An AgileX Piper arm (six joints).
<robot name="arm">
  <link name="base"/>
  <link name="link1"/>
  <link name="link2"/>
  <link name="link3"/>
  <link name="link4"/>
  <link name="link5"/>
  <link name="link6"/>
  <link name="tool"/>
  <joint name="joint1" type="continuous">
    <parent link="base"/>
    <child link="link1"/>
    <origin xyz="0 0 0.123"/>
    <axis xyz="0 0 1"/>
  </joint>
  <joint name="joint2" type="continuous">
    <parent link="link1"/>
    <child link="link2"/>
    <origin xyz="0 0 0"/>
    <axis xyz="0 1 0"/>
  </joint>
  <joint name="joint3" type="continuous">
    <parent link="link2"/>
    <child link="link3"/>
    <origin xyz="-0.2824 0 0.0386"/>
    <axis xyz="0 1 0"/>
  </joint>
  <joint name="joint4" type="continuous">
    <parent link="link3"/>
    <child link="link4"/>
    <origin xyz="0.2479 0 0.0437"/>
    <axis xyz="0.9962 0 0.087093"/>
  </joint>
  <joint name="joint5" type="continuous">
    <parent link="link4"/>
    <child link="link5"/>
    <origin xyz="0 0 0"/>
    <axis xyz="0 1 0"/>
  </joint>
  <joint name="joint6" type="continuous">
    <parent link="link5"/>
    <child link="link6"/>
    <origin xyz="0.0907 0 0.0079"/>
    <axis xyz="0.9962 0 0.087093"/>
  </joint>
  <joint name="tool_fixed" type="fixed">
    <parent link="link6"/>
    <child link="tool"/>
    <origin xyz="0 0 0" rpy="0 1.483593 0"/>
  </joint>
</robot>
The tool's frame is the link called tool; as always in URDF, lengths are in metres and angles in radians. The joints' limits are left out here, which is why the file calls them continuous.
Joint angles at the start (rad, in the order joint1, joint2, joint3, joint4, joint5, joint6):
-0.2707, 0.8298, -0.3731, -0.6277, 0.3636, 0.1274
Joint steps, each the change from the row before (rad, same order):
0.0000, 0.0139, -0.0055, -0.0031, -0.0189, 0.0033
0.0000, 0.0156, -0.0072, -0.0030, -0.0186, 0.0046
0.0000, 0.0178, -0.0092, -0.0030, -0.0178, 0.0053
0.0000, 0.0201, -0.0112, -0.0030, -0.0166, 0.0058
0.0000, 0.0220, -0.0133, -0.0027, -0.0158, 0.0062
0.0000, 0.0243, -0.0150, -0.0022, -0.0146, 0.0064
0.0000, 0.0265, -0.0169, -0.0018, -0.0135, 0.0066
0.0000, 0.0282, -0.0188, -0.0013, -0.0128, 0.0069
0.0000, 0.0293, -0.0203, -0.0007, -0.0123, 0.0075
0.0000, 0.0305, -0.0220, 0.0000, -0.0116, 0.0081
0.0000, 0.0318, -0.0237, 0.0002, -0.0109, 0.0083
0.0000, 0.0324, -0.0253, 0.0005, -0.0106, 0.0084
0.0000, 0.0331, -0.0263, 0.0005, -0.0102, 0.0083
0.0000, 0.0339, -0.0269, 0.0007, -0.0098, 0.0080
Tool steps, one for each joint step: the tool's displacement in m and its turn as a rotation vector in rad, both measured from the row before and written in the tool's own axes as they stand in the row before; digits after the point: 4 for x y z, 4 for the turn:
-0.0029, 0.0000, 0.0019, -0.0051, -0.0115, -0.0013
-0.0032, -0.0002, 0.0021, -0.0052, -0.0112, 0.0001
-0.0036, -0.0003, 0.0024, -0.0054, -0.0102, 0.0009
-0.0039, -0.0005, 0.0028, -0.0055, -0.0088, 0.0014
-0.0043, -0.0007, 0.0031, -0.0055, -0.0081, 0.0022
-0.0045, -0.0008, 0.0036, -0.0058, -0.0063, 0.0028
-0.0047, -0.0009, 0.0040, -0.0060, -0.0049, 0.0034
-0.0050, -0.0010, 0.0044, -0.0060, -0.0044, 0.0043
-0.0052, -0.0011, 0.0047, -0.0060, -0.0041, 0.0056
-0.0054, -0.0012, 0.0051, -0.0058, -0.0038, 0.0070
-0.0057, -0.0013, 0.0054, -0.0056, -0.0034, 0.0075
-0.0059, -0.0014, 0.0057, -0.0052, -0.0040, 0.0081
-0.0059, -0.0014, 0.0061, -0.0050, -0.0038, 0.0080
-0.0058, -0.0013, 0.0065, -0.0051, -0.0032, 0.0080

